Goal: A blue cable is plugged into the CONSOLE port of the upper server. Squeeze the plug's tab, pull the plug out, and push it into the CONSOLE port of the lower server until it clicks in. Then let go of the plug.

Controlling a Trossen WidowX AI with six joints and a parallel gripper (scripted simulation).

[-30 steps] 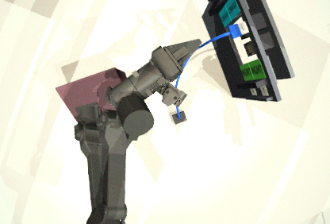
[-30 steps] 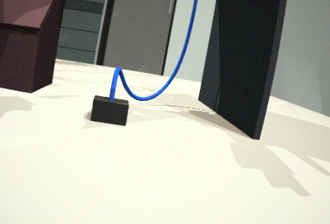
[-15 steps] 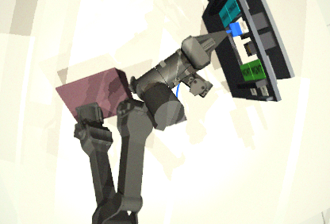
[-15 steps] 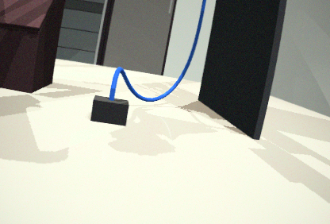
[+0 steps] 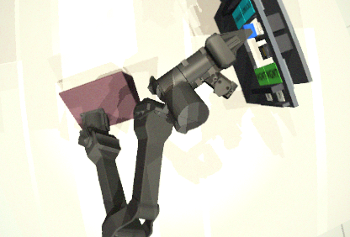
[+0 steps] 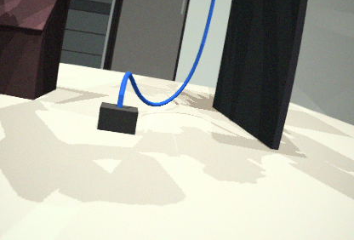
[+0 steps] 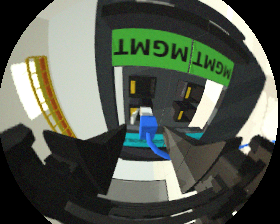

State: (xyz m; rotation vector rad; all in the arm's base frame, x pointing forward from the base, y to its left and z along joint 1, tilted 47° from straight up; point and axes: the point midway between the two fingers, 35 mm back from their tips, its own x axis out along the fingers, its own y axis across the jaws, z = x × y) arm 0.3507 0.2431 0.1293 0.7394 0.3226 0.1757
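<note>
Now: gripper tip 3 cm short of the blue plug and 1 cm below it. Round my gripper tip: black block 15 cm behind, 17 cm to the right, 36 cm below.
</note>
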